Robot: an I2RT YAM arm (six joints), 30 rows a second.
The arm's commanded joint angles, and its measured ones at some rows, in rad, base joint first. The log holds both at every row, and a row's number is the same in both.
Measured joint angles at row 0:
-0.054 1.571 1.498 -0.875 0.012 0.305
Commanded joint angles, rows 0 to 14:
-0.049 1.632 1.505 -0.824 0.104 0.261
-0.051 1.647 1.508 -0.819 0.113 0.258
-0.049 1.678 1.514 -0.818 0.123 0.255
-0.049 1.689 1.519 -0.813 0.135 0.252
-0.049 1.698 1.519 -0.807 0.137 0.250
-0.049 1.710 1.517 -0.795 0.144 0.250
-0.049 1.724 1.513 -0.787 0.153 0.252
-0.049 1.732 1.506 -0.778 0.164 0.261
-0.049 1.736 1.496 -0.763 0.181 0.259
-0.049 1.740 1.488 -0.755 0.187 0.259
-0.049 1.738 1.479 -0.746 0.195 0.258
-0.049 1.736 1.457 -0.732 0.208 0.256
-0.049 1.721 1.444 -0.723 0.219 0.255
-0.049 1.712 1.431 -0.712 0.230 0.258
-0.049 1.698 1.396 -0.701 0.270 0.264
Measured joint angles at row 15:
-0.047 1.736 1.456 -0.771 0.158 0.282
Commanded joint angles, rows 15 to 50:
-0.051 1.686 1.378 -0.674 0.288 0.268
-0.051 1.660 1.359 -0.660 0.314 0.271
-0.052 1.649 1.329 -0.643 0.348 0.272
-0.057 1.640 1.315 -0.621 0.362 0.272
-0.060 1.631 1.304 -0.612 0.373 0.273
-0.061 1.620 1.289 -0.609 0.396 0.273
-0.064 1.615 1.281 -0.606 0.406 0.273
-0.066 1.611 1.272 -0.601 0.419 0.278
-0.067 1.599 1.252 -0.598 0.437 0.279
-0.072 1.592 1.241 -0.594 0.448 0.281
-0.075 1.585 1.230 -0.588 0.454 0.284
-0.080 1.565 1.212 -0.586 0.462 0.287
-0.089 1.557 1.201 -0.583 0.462 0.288
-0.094 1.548 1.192 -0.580 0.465 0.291
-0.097 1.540 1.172 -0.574 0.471 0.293
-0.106 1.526 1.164 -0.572 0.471 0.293
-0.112 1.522 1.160 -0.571 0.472 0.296
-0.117 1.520 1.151 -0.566 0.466 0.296
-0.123 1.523 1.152 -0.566 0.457 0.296
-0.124 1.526 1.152 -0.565 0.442 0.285
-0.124 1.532 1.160 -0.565 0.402 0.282
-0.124 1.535 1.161 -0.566 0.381 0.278
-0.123 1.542 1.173 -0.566 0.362 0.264
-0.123 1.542 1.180 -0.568 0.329 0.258
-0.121 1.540 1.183 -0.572 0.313 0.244
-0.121 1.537 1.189 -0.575 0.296 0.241
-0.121 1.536 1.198 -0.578 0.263 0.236
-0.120 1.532 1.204 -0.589 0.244 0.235
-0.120 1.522 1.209 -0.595 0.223 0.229
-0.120 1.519 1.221 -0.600 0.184 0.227
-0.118 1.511 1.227 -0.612 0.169 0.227
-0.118 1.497 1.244 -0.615 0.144 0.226
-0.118 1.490 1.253 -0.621 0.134 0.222
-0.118 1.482 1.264 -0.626 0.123 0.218
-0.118 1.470 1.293 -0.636 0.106 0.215
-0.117 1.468 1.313 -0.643 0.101 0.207
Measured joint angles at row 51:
-0.118 1.531 1.221 -0.626 0.173 0.247
